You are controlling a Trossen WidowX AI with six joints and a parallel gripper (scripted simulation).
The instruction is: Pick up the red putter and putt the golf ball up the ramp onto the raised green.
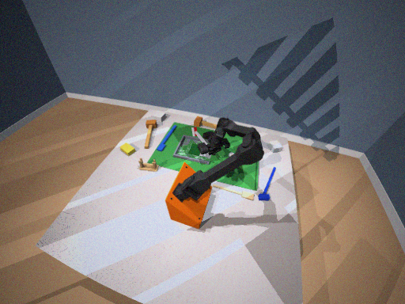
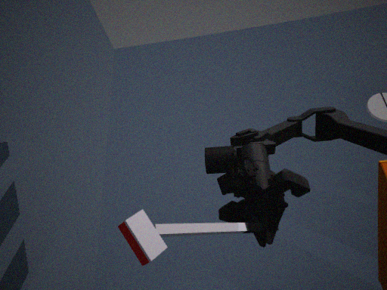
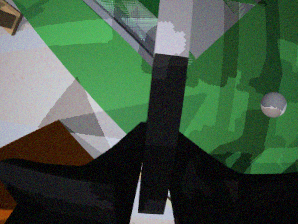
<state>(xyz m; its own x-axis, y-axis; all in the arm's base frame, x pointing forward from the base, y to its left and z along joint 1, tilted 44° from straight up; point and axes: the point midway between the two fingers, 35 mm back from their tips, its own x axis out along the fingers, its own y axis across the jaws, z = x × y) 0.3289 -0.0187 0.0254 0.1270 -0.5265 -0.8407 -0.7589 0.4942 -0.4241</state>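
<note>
My gripper tip is 230 mm to the left of the wooden stick, 130 mm above it and 100 mm past it. Also, from my gripper tip: white golf ball (160 mm ahead, 110 mm to the right, 110 mm below); green putting mat (150 mm ahead, 130 mm below, 60 mm to the left); red putter (90 mm to the left, 80 mm ahead, 20 mm above).
</note>
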